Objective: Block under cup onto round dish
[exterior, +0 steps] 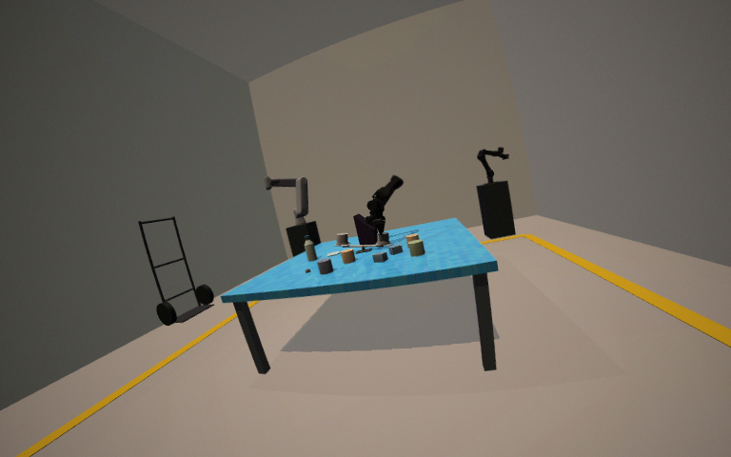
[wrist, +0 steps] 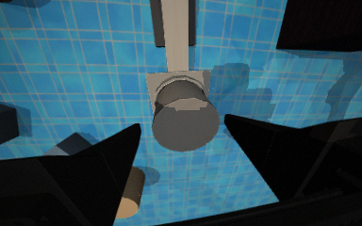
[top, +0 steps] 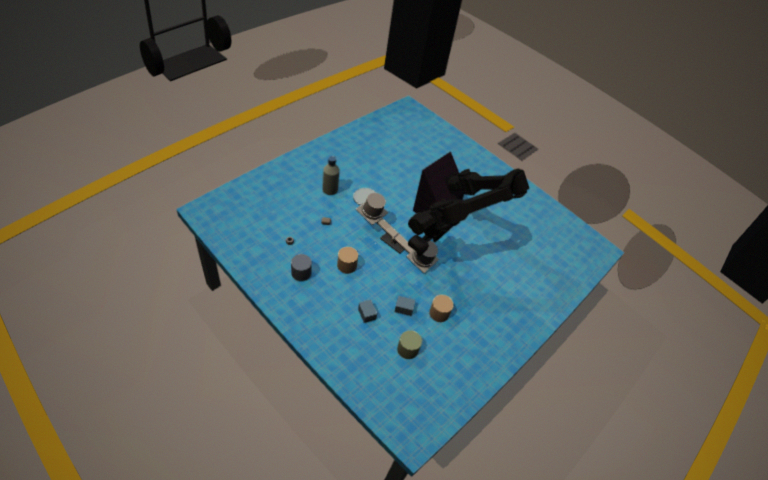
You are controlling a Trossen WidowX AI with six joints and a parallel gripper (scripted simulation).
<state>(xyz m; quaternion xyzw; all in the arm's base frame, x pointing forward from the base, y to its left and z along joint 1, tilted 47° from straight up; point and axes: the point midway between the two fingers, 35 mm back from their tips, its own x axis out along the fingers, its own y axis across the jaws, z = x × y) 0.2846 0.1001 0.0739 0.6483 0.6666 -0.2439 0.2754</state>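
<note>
The small pale green block is 50 mm below my gripper tip. Also, from my gripper tip: olive cylinder (280 mm ahead, 210 mm to the left, 50 mm below); small balance (10 mm ahead, 140 mm to the right, 60 mm below); grey cup (20 mm to the left, 30 mm below).
</note>
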